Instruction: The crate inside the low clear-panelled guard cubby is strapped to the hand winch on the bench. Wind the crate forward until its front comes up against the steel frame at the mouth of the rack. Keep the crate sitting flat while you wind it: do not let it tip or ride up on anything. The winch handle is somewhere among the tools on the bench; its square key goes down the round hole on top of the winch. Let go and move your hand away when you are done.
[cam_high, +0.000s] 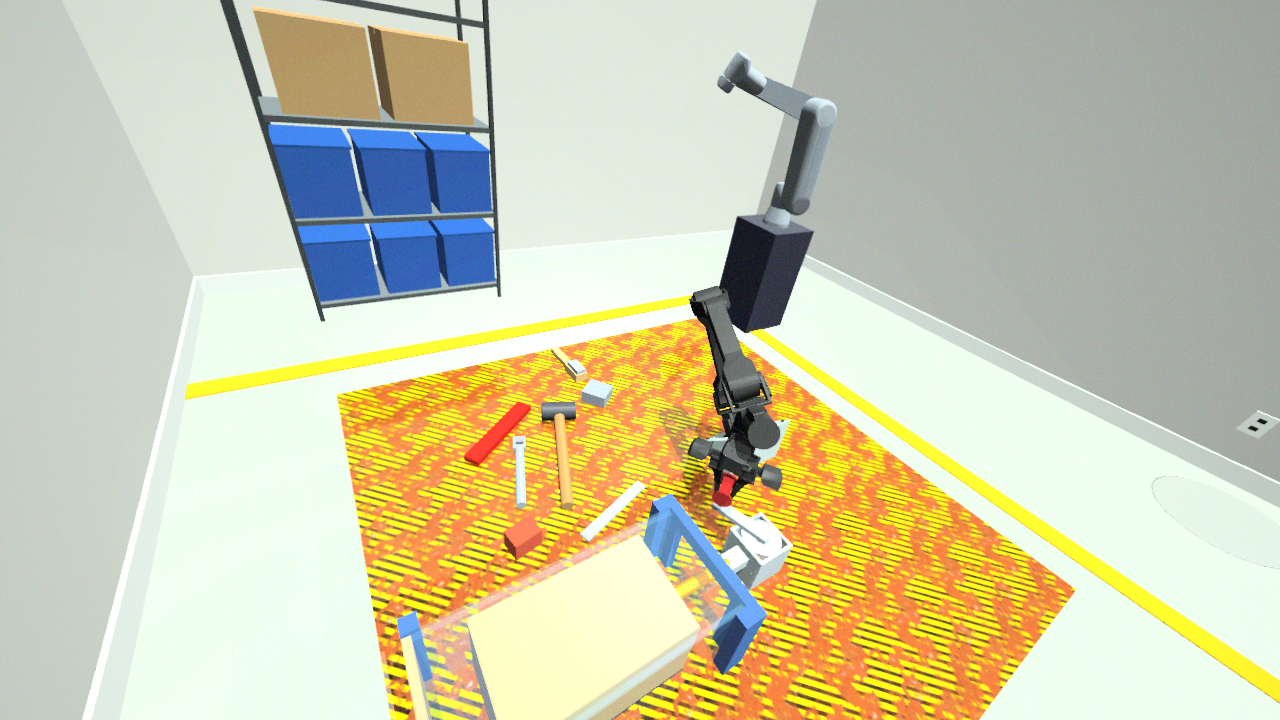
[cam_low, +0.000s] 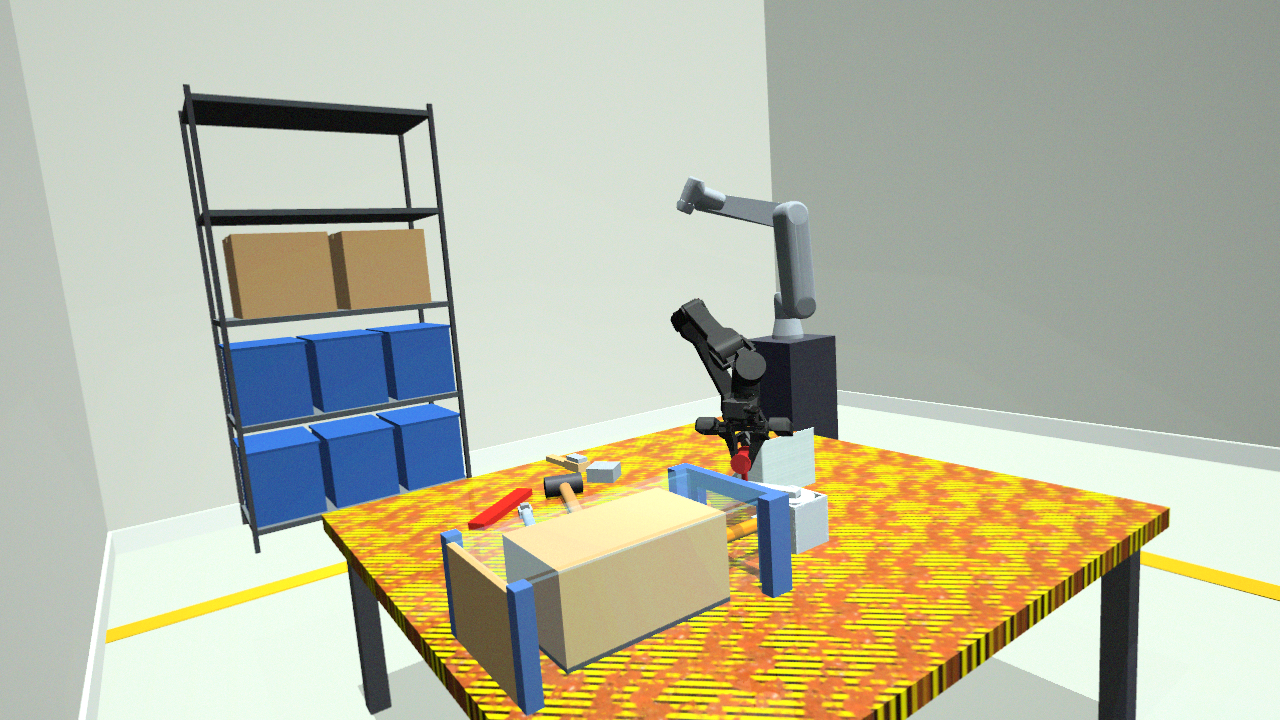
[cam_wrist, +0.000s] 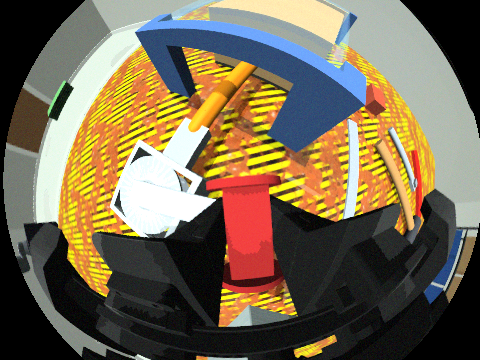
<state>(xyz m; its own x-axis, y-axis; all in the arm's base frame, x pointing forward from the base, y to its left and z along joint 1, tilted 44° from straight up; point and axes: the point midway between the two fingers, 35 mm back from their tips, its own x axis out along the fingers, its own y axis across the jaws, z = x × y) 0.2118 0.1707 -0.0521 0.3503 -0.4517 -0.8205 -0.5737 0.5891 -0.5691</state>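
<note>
Right now the winch handle is 3 cm behind my gripper tip, 3 cm to the left of it and 3 cm below it. Also, from my gripper tip: red grip 1 cm behind, 1 cm to the right; then blue steel frame 11 cm ahead, 9 cm to the left, 3 cm below; then grey winch 6 cm behind, 8 cm to the left, 10 cm below.
</note>
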